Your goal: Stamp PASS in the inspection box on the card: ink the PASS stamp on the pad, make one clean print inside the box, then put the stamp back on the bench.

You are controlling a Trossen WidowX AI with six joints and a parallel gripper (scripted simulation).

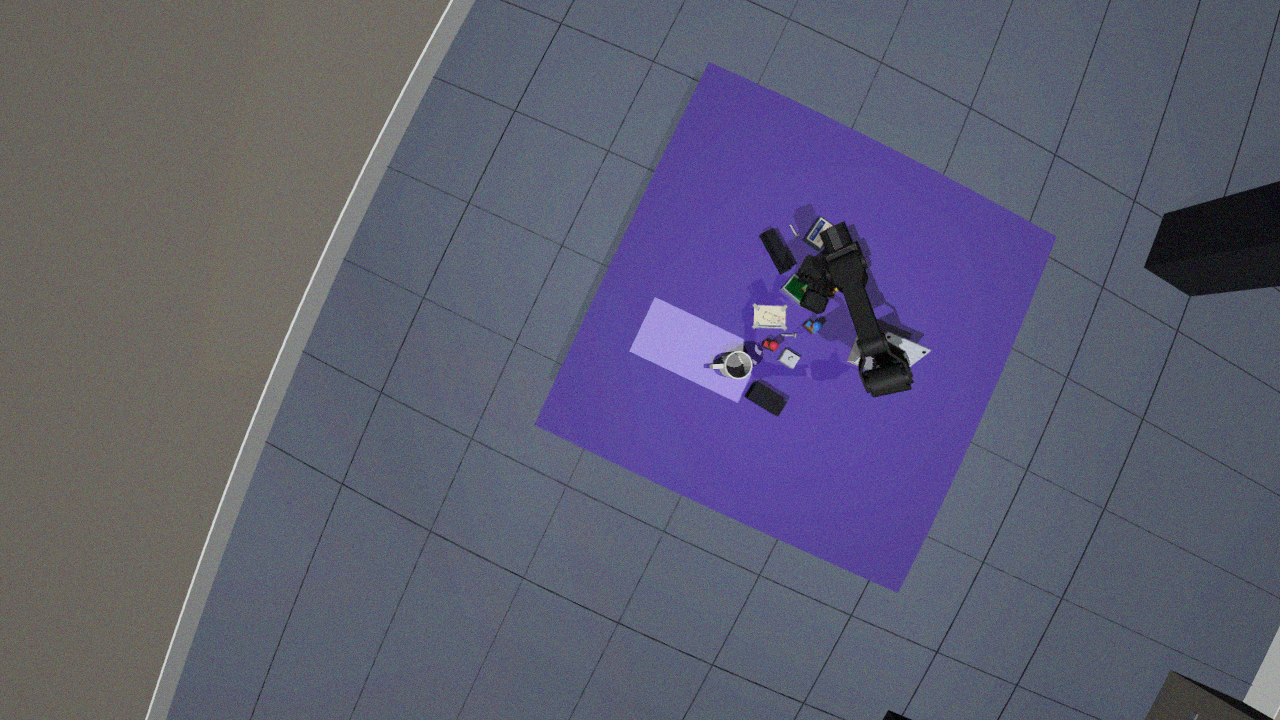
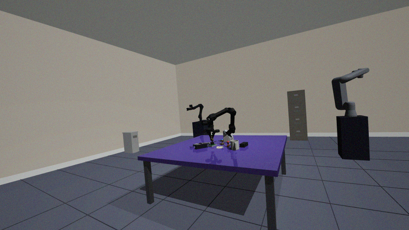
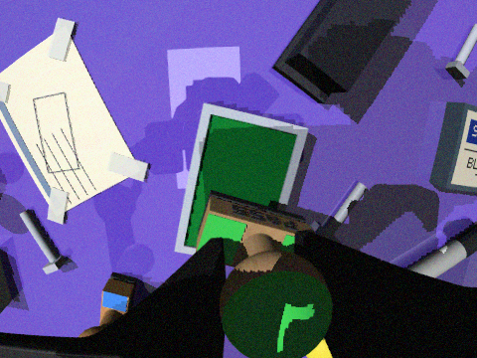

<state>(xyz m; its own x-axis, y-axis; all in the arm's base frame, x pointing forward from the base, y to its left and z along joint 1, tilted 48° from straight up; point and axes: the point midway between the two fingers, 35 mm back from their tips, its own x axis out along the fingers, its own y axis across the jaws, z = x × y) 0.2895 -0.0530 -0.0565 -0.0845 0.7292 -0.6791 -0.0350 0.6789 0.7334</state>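
Right now the green ink pad is 80 mm below my gripper tip. Also, from my gripper tip: yellow stamp 90 mm behind, 70 mm below, 50 mm to the right; green stamp right at my gripper tip; blue stamp 90 mm to the left, 90 mm behind, 70 mm below.
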